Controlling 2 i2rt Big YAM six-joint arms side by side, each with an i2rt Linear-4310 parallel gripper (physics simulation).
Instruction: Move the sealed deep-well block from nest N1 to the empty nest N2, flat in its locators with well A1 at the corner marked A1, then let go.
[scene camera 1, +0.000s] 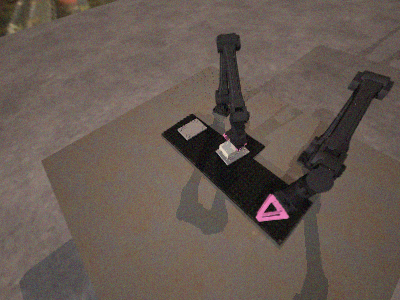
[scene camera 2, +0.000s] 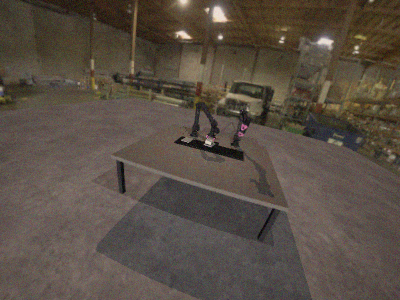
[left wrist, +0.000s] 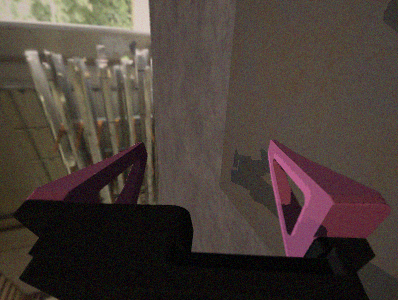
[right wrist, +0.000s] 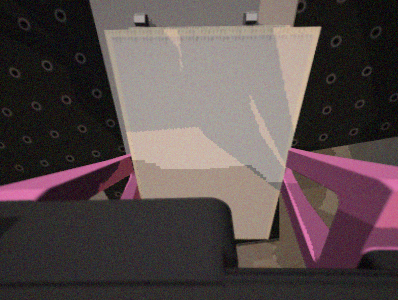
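Pixels of known places: left gripper, between the fingertips: (scene camera 1: 257, 216) (scene camera 2: 240, 133) (left wrist: 205, 147); right gripper, between the fingertips: (scene camera 1: 233, 146) (right wrist: 208, 157); left arm's base, origin of its link: (scene camera 2: 234, 145); right arm's base, origin of its link: (scene camera 1: 222, 110) (scene camera 2: 193, 136).
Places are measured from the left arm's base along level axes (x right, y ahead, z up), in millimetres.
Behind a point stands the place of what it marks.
The pale, sealed deep-well block (scene camera 1: 228, 148) {x 388, y 268, z 80 mm} (scene camera 2: 209, 143) {x 382, y 299, z 53 mm} (right wrist: 205, 100) {x 393, y 266, z 80 mm} is between the fingers of my right gripper (scene camera 1: 235, 141) {x 383, y 224, z 59 mm} (right wrist: 208, 157) {x 383, y 224, z 59 mm}, which is shut on it. It is over a grey nest plate (scene camera 1: 231, 161) {x 341, y 298, z 25 mm} (right wrist: 200, 11) {x 403, y 301, z 25 mm} at the middle of the black board; whether it rests in the locators or hangs slightly above cannot be told. Two small locators show past its far edge in the right wrist view. A bare nest plate (scene camera 1: 192, 129) {x 690, y 255, z 25 mm} (scene camera 2: 187, 140) {x 689, y 284, z 24 mm} lies at the board's left end. Nest labels and the A1 mark are unreadable. My left gripper (scene camera 1: 272, 210) (scene camera 2: 242, 131) {x 64, y 594, z 351 mm} (left wrist: 205, 147) {x 64, y 594, z 351 mm} is open and empty.
The black perforated board (scene camera 1: 250, 175) {x 210, y 300, z 13 mm} (scene camera 2: 228, 153) {x 111, y 387, z 4 mm} (right wrist: 45, 95) {x 274, y 287, z 13 mm} lies on the brown table (scene camera 1: 125, 200) {x 641, y 844, z 0 mm} (scene camera 2: 165, 162) {x 754, y 956, z 0 mm}. The left arm (scene camera 1: 340, 135) {x 3, y 297, z 498 mm} reaches over the board's right end in scene camera 1. The right arm (scene camera 1: 231, 75) {x 490, y 144, z 434 mm} stands behind the middle nest.
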